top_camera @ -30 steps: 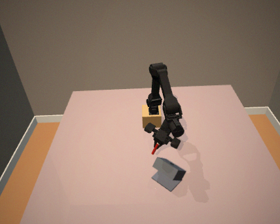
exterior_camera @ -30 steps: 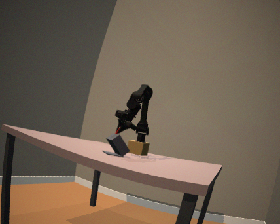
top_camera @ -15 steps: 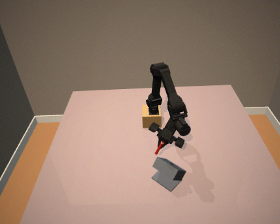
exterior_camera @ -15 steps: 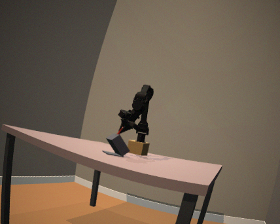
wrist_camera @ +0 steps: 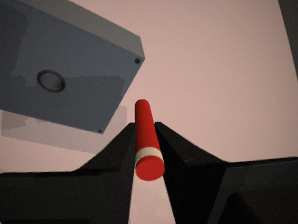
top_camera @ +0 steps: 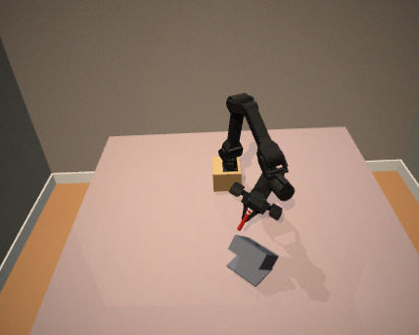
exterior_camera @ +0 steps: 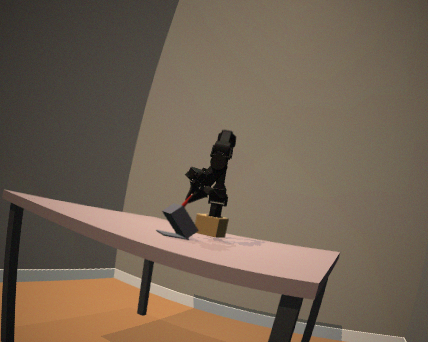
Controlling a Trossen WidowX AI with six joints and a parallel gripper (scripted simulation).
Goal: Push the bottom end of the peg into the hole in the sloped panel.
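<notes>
Right now my gripper tip is 80 mm short of the sloped panel, 80 mm above it and 20 mm to the right of it. Also, from my gripper tip: flat foot plate 140 mm below, 90 mm ahead, 10 mm to the left; then red peg 10 mm to the left, 10 mm above.
</notes>
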